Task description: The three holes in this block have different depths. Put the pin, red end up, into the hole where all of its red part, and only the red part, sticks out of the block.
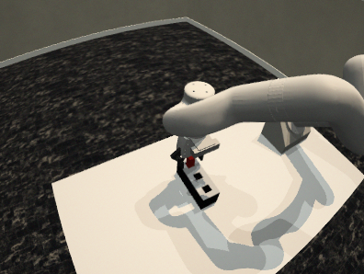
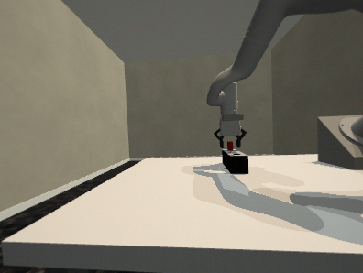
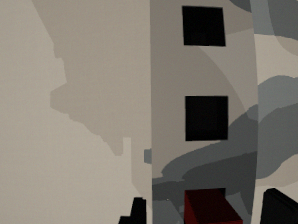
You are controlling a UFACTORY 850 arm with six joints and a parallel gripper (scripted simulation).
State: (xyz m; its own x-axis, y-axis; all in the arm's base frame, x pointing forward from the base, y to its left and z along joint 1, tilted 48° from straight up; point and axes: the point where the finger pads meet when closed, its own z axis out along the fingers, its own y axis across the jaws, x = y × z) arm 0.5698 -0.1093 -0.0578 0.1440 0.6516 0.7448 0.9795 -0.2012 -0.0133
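The pin is right at my hand. The rest, counted from my hand: black block: 1 cm ahead, 6 cm to the left, 6 cm below.
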